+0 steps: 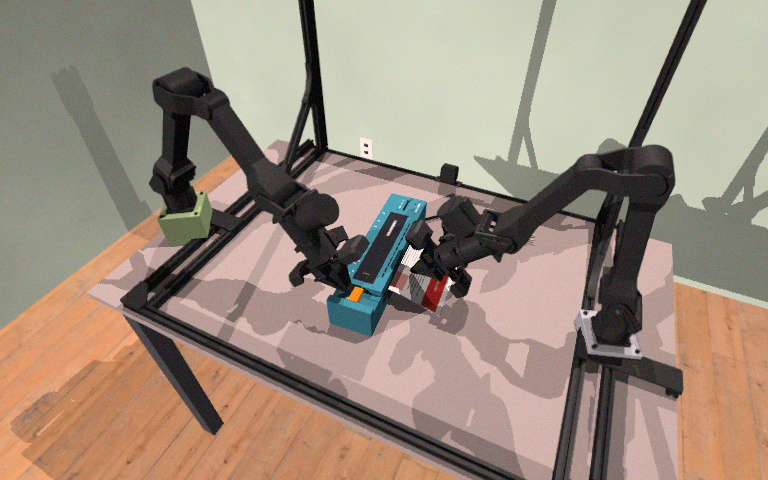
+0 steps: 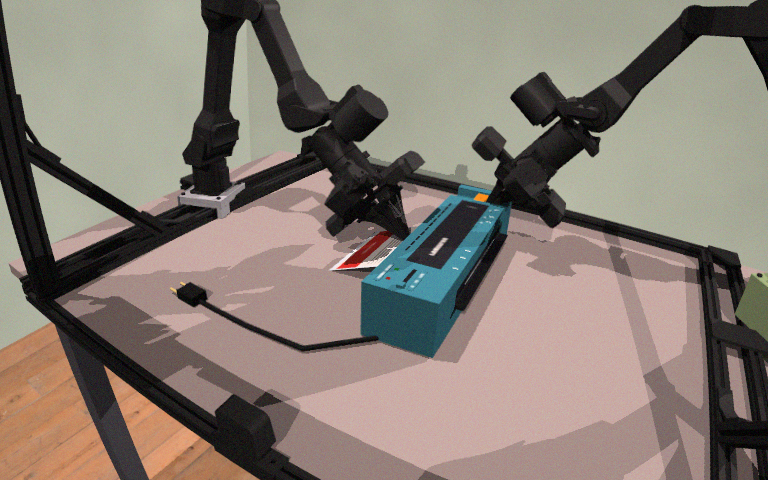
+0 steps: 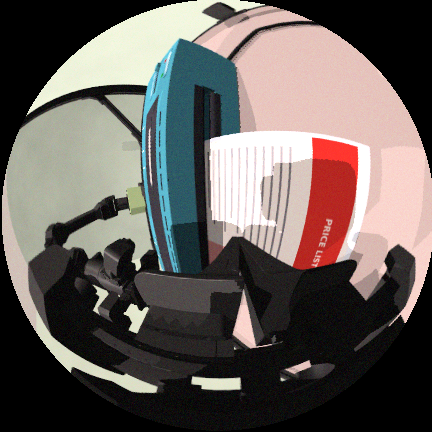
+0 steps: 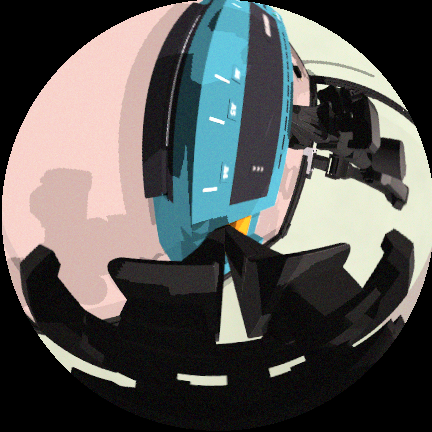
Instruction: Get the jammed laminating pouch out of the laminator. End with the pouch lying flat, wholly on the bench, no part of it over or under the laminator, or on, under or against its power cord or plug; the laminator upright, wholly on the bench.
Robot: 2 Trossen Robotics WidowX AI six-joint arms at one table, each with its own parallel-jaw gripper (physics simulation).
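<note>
The teal laminator point(image 1: 352, 318) point(image 2: 399, 322) point(image 3: 182, 155) point(image 4: 212, 145) stands upright on the bench. The white pouch with a red PRICE LIST band point(image 1: 434, 294) point(image 2: 362, 253) point(image 3: 332, 192) sticks out of its slot, sloping towards the bench; its inner edge is hidden. My left gripper point(image 1: 415, 270) point(image 2: 406, 233) point(image 3: 236, 241) is shut, fingertips at the pouch close to the slot, and hides the pouch's near edge. My right gripper point(image 1: 348, 289) point(image 2: 491, 200) point(image 4: 223, 229) is shut, tips at the orange lever point(image 1: 355, 294) point(image 2: 481, 197) point(image 4: 243, 224) at the laminator's end. I cannot tell whether they touch it.
The power cord point(image 2: 249, 327) runs over the bench point(image 2: 543, 407) from the laminator's other end to the black plug point(image 2: 191, 294), away from the pouch. A dark tray point(image 2: 481, 272) is on the laminator's side opposite the pouch. Black frame rails point(image 1: 317, 416) edge the bench.
</note>
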